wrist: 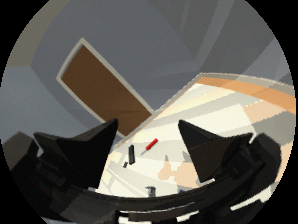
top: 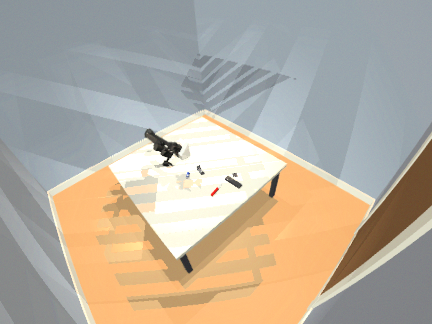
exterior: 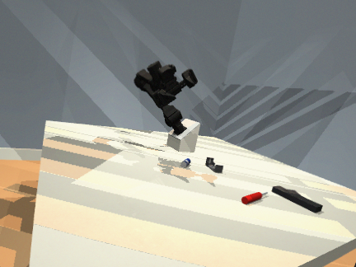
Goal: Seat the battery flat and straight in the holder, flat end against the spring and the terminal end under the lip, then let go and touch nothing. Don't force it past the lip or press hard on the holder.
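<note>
Right now my gripper tip is 70 mm past the battery, 110 mm to the right of it and 280 mm above it.
</note>
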